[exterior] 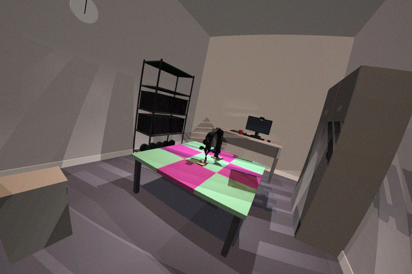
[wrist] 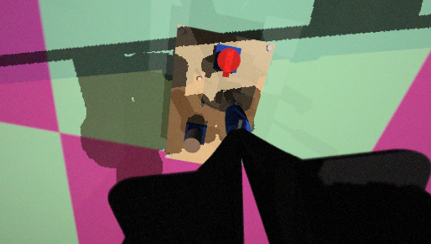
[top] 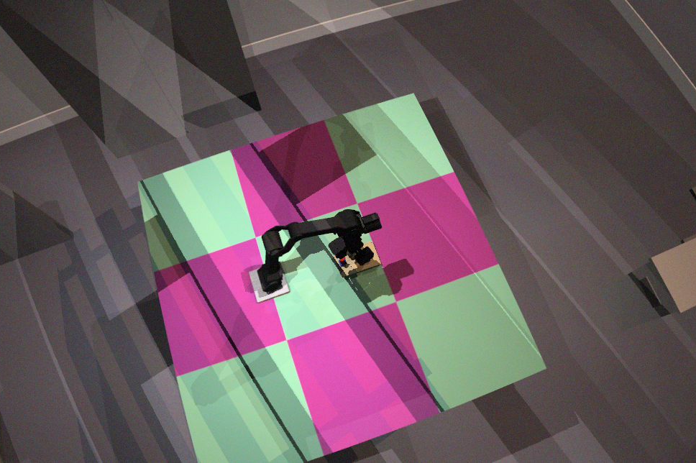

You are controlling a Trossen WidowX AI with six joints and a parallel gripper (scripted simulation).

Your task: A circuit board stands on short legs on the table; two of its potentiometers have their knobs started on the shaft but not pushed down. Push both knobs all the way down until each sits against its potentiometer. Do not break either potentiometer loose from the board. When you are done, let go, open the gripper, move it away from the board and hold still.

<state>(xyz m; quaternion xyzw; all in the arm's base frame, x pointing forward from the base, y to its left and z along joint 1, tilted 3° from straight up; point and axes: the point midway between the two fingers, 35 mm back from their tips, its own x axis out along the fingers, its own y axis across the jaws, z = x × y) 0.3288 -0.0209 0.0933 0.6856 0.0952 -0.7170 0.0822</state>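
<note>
My gripper tip is 2 cm above the dark blue knob. The rest, counted from my gripper tip: red knob 5 cm below, 4 cm behind, 1 cm to the right.
</note>
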